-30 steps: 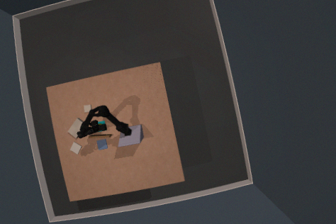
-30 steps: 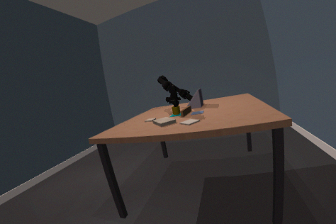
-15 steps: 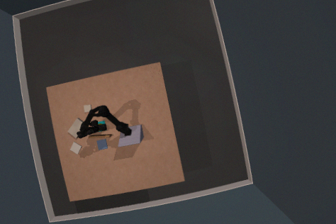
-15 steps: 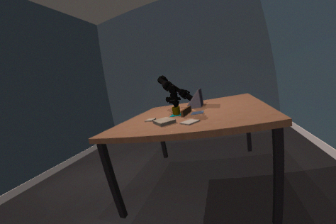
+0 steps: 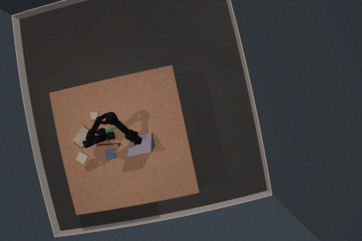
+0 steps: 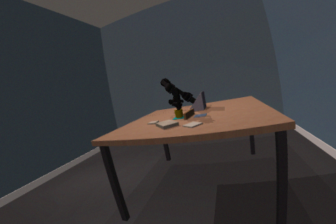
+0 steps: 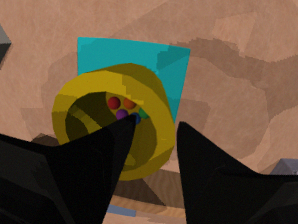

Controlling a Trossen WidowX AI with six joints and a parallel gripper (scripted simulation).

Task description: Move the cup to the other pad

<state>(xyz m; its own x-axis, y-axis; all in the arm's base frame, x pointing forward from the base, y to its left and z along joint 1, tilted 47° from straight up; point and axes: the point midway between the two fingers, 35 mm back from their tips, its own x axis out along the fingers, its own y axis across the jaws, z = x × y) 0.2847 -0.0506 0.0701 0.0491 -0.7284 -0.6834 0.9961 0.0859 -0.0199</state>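
The cup lies 20 mm ahead of my gripper tip and 10 mm below it. The rest, counted from my gripper tip: wooden bar 40 mm ahead, 100 mm to the left, 30 mm below; blue pad 40 mm ahead, 200 mm to the left, 60 mm below; cyan pad 30 mm ahead, 60 mm below.
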